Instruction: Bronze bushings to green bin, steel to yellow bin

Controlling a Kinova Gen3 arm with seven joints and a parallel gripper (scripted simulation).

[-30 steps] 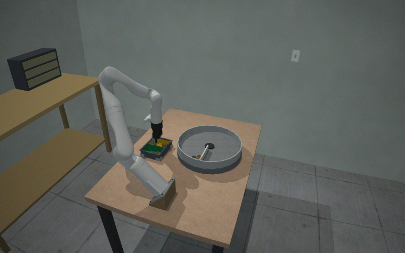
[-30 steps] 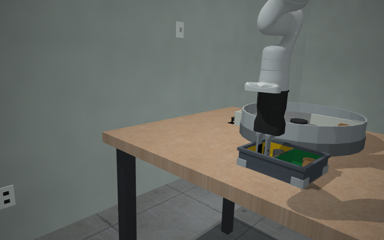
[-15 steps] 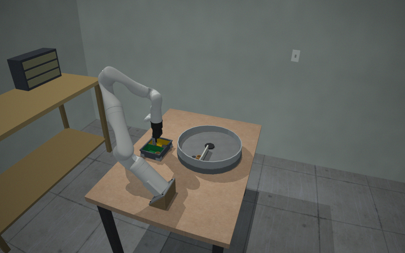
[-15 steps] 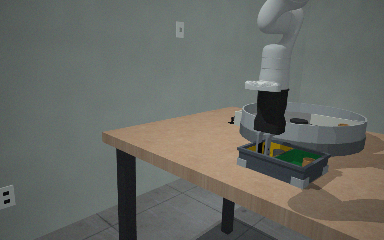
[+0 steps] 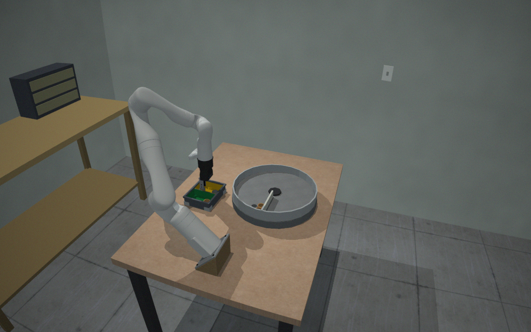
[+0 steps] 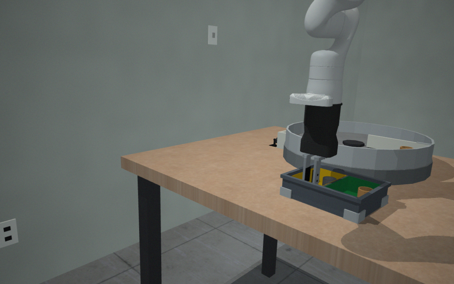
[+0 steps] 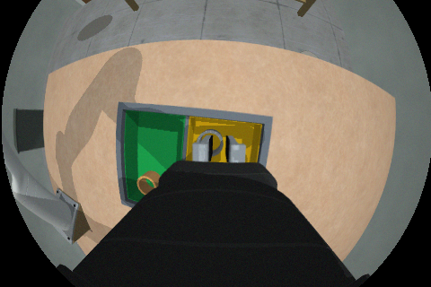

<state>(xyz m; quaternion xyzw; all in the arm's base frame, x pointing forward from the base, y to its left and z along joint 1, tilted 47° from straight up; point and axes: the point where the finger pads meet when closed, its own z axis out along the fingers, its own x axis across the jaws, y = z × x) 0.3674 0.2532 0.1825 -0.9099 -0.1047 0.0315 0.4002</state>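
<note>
Now: hand 4 cm to the left of the bin tray, 4 cm past it and 3 cm above it. From my hand the other things lie so: grey turntable 36 cm to the right, 11 cm ahead.
</note>
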